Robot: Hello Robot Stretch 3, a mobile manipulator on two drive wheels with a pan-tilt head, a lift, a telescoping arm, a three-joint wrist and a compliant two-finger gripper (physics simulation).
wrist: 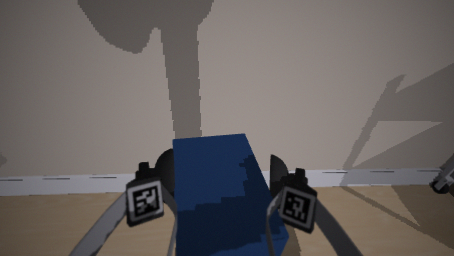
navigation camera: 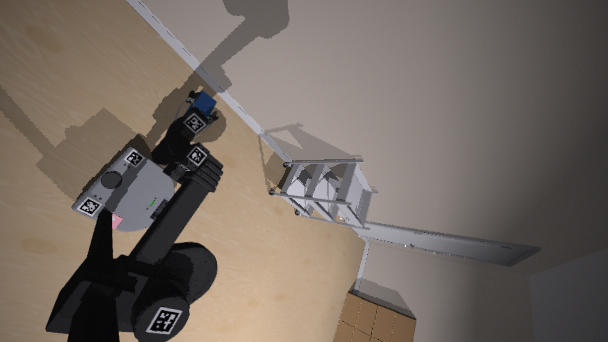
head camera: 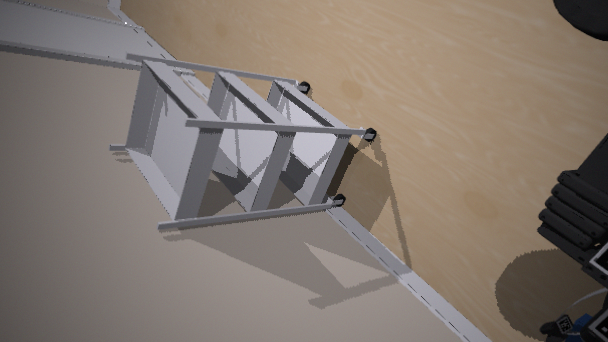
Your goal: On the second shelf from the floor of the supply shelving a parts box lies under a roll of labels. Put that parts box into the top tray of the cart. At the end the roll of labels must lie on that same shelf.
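My gripper: navigation camera (navigation camera: 206, 103), wrist view (wrist: 221, 170). Grey wheeled cart: head camera (head camera: 175, 139), navigation camera view (navigation camera: 323, 192).
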